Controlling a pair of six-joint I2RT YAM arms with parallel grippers.
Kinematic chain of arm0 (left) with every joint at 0, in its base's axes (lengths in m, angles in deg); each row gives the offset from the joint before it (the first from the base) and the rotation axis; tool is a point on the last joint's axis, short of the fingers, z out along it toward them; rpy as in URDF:
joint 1: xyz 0 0 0.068 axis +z
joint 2: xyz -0.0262 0.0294 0.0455 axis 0.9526 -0.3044 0
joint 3: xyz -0.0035 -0.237 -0.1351 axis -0.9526 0.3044 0
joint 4: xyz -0.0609 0.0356 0.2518 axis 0.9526 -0.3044 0
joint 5: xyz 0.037 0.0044 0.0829 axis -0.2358 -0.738 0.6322
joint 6: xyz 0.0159 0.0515 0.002 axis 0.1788 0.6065 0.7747
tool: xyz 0 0 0 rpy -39.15 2.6 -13.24
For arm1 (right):
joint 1: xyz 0 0 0.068 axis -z
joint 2: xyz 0.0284 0.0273 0.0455 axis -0.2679 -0.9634 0
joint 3: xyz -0.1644 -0.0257 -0.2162 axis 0.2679 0.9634 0
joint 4: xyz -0.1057 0.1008 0.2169 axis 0.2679 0.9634 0
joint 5: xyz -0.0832 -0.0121 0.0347 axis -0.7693 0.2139 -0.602
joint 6: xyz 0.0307 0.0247 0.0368 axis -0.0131 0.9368 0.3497
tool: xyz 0 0 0 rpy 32.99 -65.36 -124.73
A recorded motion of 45 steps. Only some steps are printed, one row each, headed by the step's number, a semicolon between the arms.
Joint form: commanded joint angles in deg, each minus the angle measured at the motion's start. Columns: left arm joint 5, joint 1, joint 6, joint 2, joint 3, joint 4; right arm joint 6, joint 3, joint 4, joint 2, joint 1, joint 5.
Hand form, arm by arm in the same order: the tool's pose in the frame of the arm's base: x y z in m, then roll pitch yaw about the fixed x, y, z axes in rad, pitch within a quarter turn. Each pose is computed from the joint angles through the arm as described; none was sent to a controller.
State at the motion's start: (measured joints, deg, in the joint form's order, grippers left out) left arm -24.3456 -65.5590 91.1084 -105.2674 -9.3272 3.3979; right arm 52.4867 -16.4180 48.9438 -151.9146 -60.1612 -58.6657
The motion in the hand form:
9: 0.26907 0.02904 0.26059 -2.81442 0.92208 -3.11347; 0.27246 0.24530 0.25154 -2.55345 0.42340 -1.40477
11: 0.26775 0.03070 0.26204 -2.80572 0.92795 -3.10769; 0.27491 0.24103 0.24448 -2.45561 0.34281 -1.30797
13: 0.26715 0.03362 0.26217 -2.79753 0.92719 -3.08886; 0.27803 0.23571 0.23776 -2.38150 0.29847 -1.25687
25: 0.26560 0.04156 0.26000 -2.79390 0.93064 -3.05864; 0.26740 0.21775 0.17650 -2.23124 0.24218 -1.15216
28: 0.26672 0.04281 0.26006 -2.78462 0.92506 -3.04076; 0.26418 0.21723 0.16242 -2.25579 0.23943 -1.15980
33: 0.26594 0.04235 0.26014 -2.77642 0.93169 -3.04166; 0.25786 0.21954 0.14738 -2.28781 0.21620 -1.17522
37: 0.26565 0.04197 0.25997 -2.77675 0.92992 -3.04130; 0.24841 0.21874 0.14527 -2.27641 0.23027 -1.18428
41: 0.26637 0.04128 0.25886 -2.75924 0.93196 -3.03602; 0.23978 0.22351 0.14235 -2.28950 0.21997 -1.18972
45: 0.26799 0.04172 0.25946 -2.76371 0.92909 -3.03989; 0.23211 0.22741 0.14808 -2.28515 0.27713 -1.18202
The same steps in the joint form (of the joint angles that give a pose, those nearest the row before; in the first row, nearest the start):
9: -1.28 2.59 -1.11 2.56 1.52 1.65; -38.68 -4.09 -2.78 1.23 2.56 -5.95
11: -1.92 3.06 -1.03 2.91 1.53 1.57; -46.03 -1.11 -7.69 1.78 3.10 -8.19
13: -2.05 3.71 -1.30 2.98 1.56 1.57; -50.57 1.96 -13.09 2.31 3.94 -9.33
25: -2.29 5.47 -1.30 3.03 2.17 2.30; -58.07 19.28 -38.23 1.82 5.05 -9.41
28: -2.14 5.66 -1.82 2.70 1.88 2.22; -57.65 20.99 -39.93 0.43 4.75 -9.59
33: -2.68 5.67 -1.80 2.96 2.17 2.58; -57.19 22.46 -40.90 -1.21 3.58 -11.32
37: -2.58 5.59 -1.86 3.02 2.22 2.50; -55.64 24.76 -42.73 -0.04 2.51 -12.30
41: -3.28 5.49 -2.11 2.83 2.43 3.06; -54.60 25.33 -42.15 0.07 0.70 -13.98
45: -3.19 5.50 -1.94 2.41 1.93 2.76; -51.73 25.86 -42.21 1.62 -0.61 -12.81

